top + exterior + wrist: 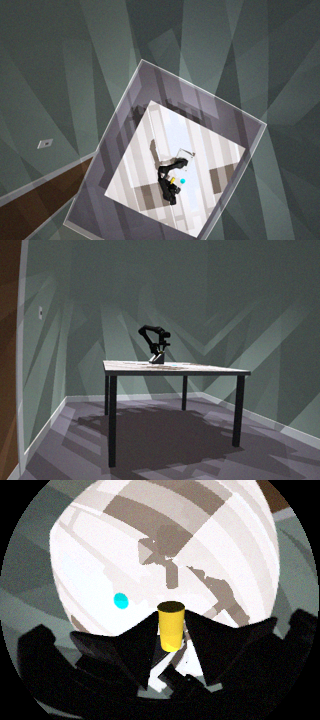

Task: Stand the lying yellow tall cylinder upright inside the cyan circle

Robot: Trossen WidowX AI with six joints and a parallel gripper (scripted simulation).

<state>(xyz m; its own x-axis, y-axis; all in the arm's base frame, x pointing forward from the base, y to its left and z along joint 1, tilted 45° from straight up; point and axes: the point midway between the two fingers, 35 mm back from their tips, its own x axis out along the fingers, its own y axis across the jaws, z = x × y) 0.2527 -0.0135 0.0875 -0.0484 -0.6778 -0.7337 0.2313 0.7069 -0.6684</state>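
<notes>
The cyan circle lies 17 cm to the left of my gripper tip, 14 cm below it and 1 cm ahead of it. The rest, counted from my gripper tip: yellow cylinder 2 cm behind, 1 cm to the left.
</notes>
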